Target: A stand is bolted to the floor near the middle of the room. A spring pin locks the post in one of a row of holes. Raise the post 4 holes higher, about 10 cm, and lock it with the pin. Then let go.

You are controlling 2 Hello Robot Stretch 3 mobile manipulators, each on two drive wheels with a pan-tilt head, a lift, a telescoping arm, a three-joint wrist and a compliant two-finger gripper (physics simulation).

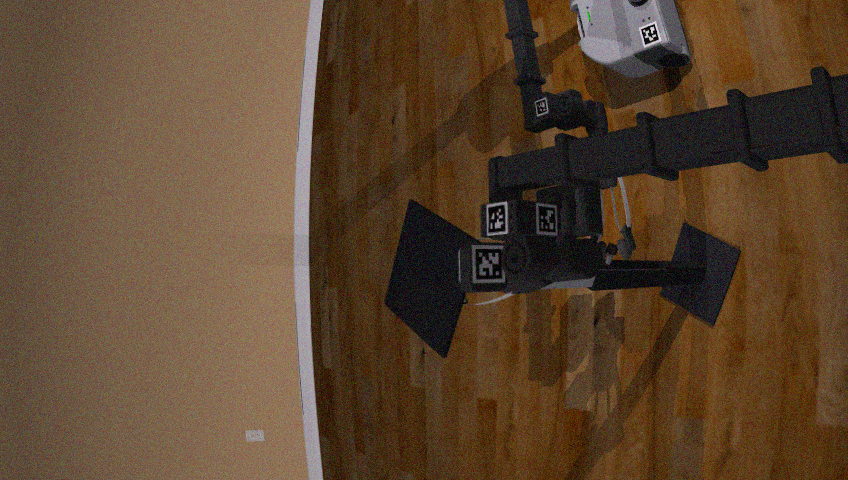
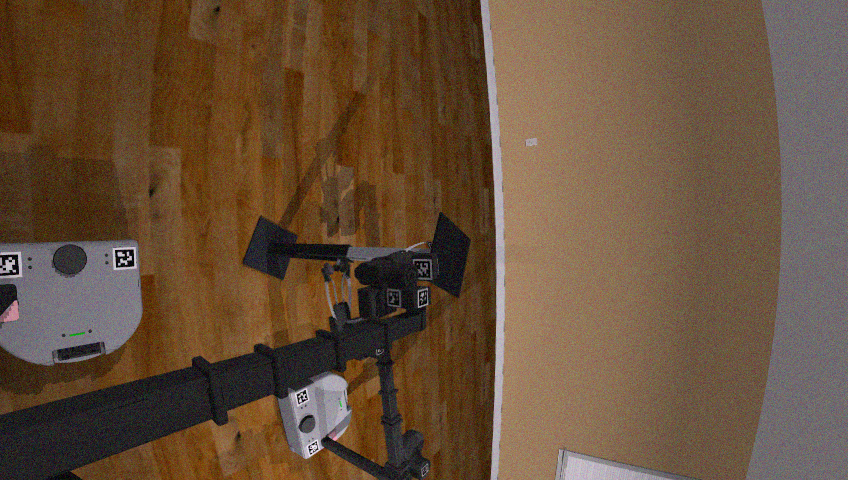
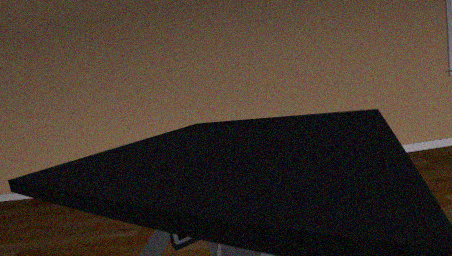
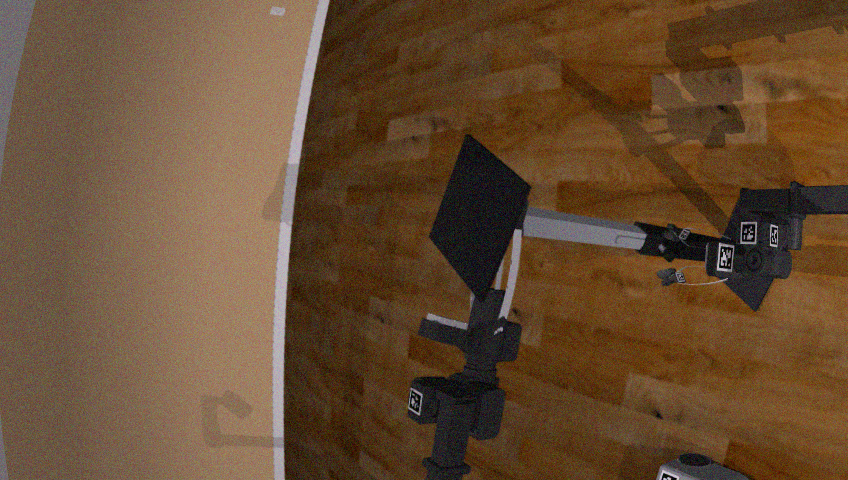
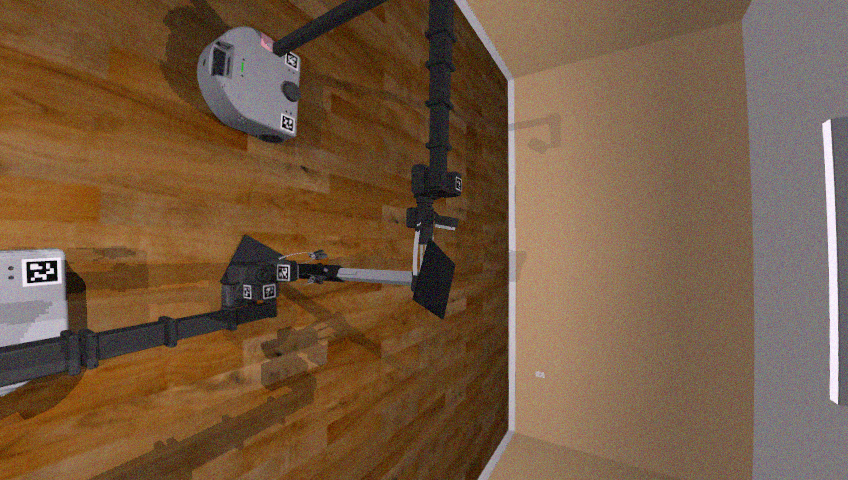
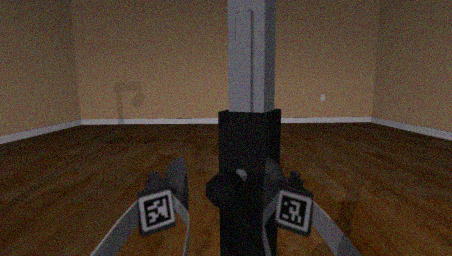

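Note:
The stand has a black sleeve (image 2: 315,251) (image 6: 250,135), a light grey post (image 4: 577,228) (image 5: 374,275) (image 6: 252,60) rising out of it, and a black top plate (image 1: 425,279) (image 3: 275,170) (image 4: 479,220). The round dark pin knob (image 6: 222,189) sticks out of the sleeve. My r1 gripper (image 4: 516,234) is at the post just under the top plate and looks shut on it; the plate hides its fingertips. My r2 gripper (image 4: 668,254) (image 5: 316,267) (image 6: 224,182) is open, one finger on each side of the knob. Whether the pin sits in a hole is hidden.
The stand's base plate (image 1: 714,267) (image 2: 261,243) lies on the wood floor. The r2 base (image 2: 309,416) and the r1 base (image 5: 249,89) stand on different sides of the stand. A beige wall (image 1: 148,237) rises behind the stand.

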